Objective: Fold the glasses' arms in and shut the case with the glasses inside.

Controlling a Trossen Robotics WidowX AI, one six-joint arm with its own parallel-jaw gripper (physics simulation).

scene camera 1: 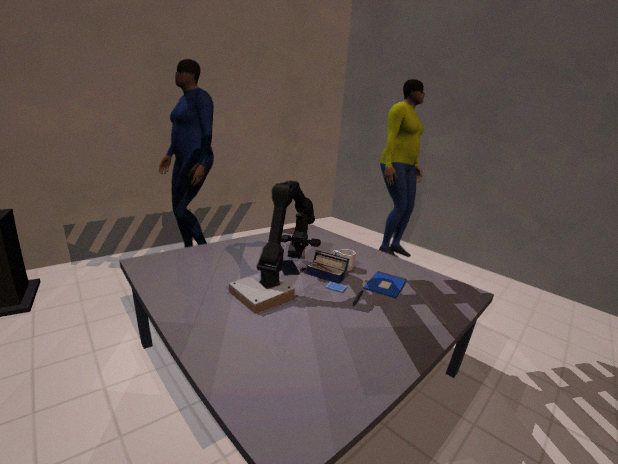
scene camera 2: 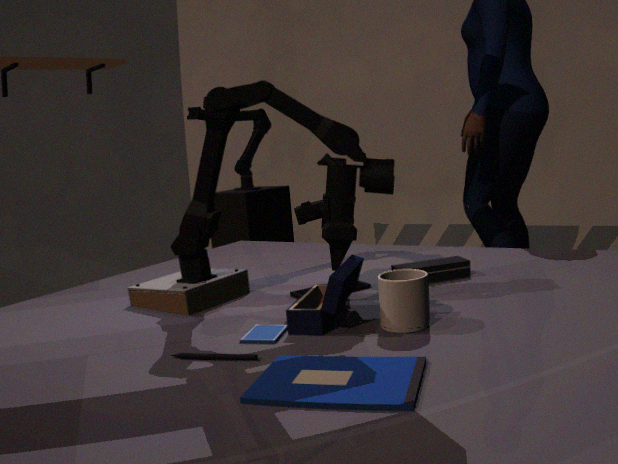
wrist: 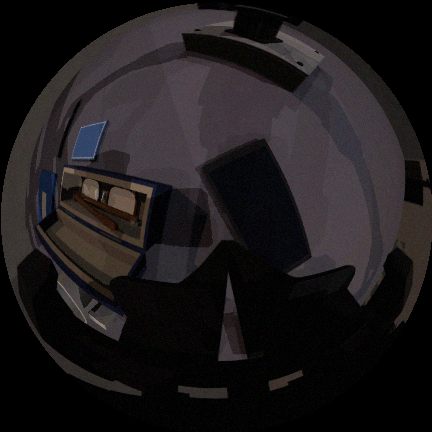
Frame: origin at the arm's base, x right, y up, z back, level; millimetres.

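Where they show: gripper, fingertip midpoint: [scene camera 1: 298, 258] [scene camera 2: 334, 270] [wrist: 226, 245]; arm's base, link origin: [scene camera 1: 269, 283] [scene camera 2: 196, 279] [wrist: 254, 34].
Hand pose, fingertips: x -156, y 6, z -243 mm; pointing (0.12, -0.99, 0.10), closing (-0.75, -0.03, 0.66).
Observation:
Each offset is from my fingertips to the top centre of the thing. "*": to the spot under its first point.
The dark blue case [scene camera 1: 325, 272] [scene camera 2: 306, 320] [wrist: 159, 207] stands open on the table. Its lid {dx +108, dy +43, dz -110 mm} [scene camera 2: 345, 285] [wrist: 95, 242] is tipped back, with the pale lining showing. The brown glasses {* dx +103, dy -46, dz -51 mm} [wrist: 122, 199] lie in the case's base in the wrist view. Both arms look folded in, crossing slantwise in front of the lenses; one arm's end sticks out at an angle towards the lid side. My gripper [scene camera 1: 295, 255] [scene camera 2: 337, 267] [wrist: 226, 245] is shut and empty. It points down above the table, beside the case and apart from it.
A dark flat slab {dx -26, dy -46, dz +38 mm} [scene camera 1: 290, 267] [wrist: 260, 205] lies beside the case. A cream mug [scene camera 1: 346, 260] [scene camera 2: 404, 302] stands behind the lid. A black box {dx -193, dy -19, dz -105 mm} [scene camera 2: 440, 270] lies farther back. A blue card {dx +237, dy -49, dz -42 mm} [scene camera 1: 336, 287] [scene camera 2: 263, 333] [wrist: 90, 141], a pen {dx +361, dy -45, dz -57 mm} [scene camera 2: 220, 357] and a blue notebook {dx +328, dy -46, dz -272 mm} [scene camera 1: 395, 290] [scene camera 2: 387, 392] lie nearby.

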